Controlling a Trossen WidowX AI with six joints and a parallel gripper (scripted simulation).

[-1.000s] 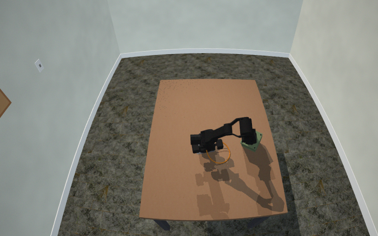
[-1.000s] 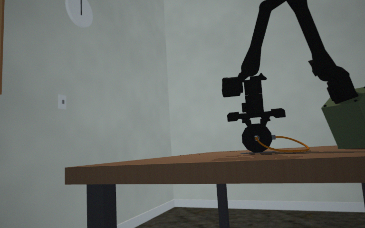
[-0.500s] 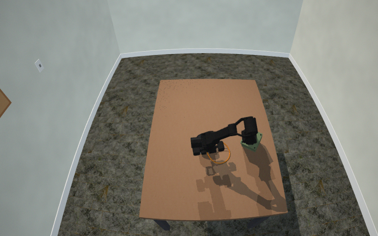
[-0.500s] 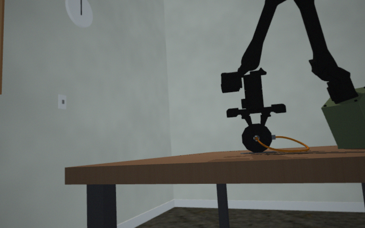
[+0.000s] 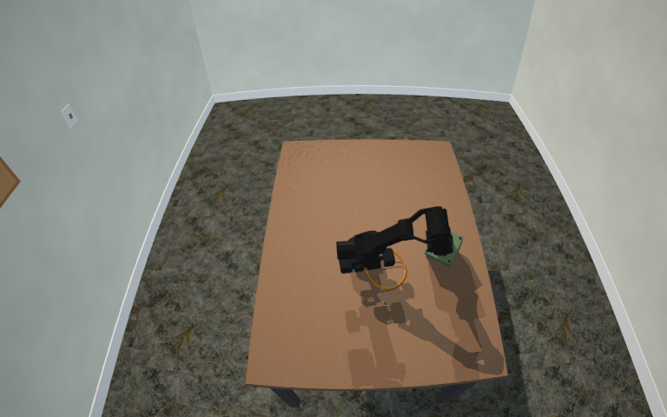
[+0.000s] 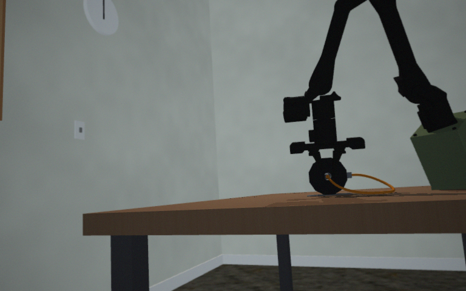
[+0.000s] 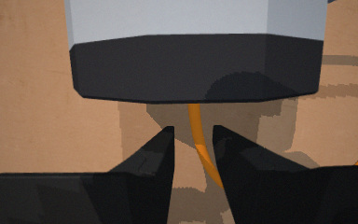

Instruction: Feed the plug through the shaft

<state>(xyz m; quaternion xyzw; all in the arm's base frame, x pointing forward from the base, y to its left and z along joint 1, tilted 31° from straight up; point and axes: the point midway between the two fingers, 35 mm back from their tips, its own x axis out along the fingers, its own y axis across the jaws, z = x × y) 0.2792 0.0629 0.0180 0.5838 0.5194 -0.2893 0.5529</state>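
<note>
Now: the orange cable 4 cm to the right of my hand, 3 cm below it and 1 cm ahead of it. Round my hand: plug 6 cm to the right, 3 cm below, 2 cm ahead; grey stub 9 cm to the right, 3 cm below, 3 cm behind.
</note>
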